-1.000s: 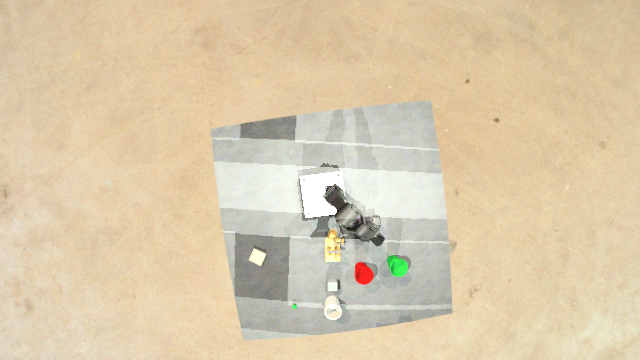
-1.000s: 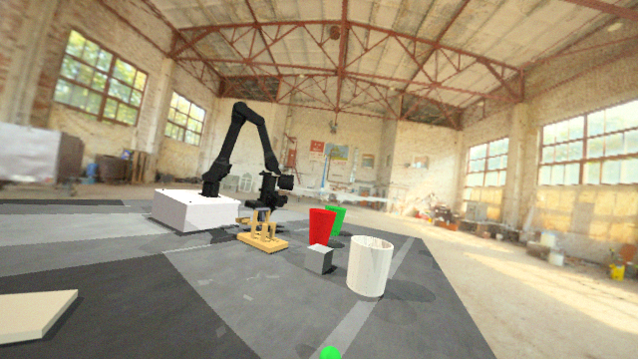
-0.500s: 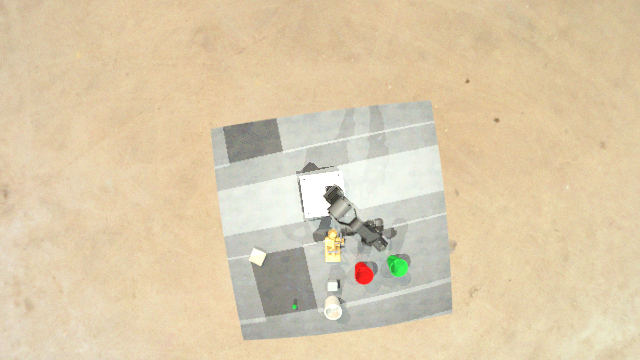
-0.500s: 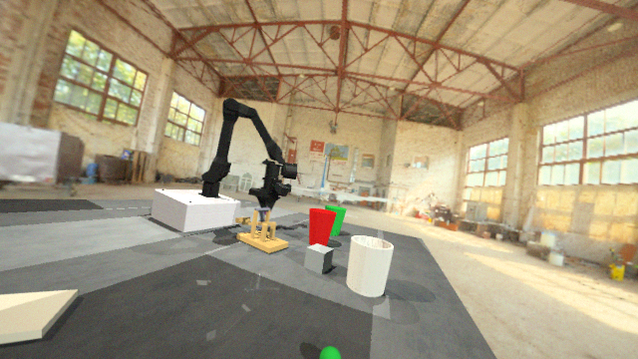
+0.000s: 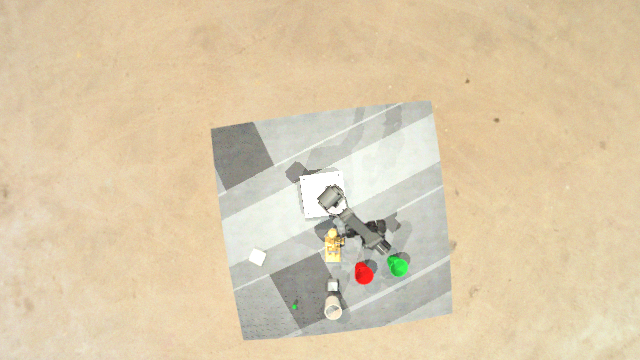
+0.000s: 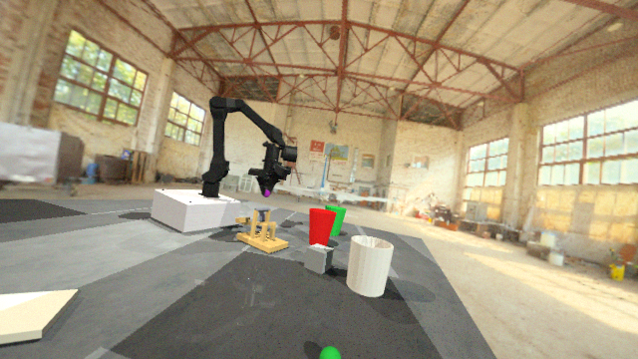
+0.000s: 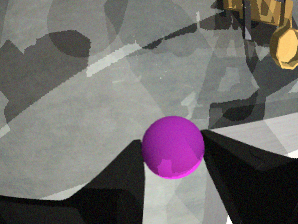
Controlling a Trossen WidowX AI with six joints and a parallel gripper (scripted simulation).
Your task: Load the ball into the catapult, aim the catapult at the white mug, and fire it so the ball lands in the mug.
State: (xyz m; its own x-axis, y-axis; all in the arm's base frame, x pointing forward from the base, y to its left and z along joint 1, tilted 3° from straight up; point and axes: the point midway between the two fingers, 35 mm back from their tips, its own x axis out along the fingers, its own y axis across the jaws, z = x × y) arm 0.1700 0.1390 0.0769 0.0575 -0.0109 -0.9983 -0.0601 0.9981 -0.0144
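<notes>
My gripper tip is 13 cm to the left of the wooden catapult, 11 cm short of it and 8 cm above it. Round my gripper tip: green cup (25 cm ahead, 18 cm to the left, 10 cm below); then magenta ball (1 cm above); then red cup (27 cm ahead, 10 cm below).
</notes>
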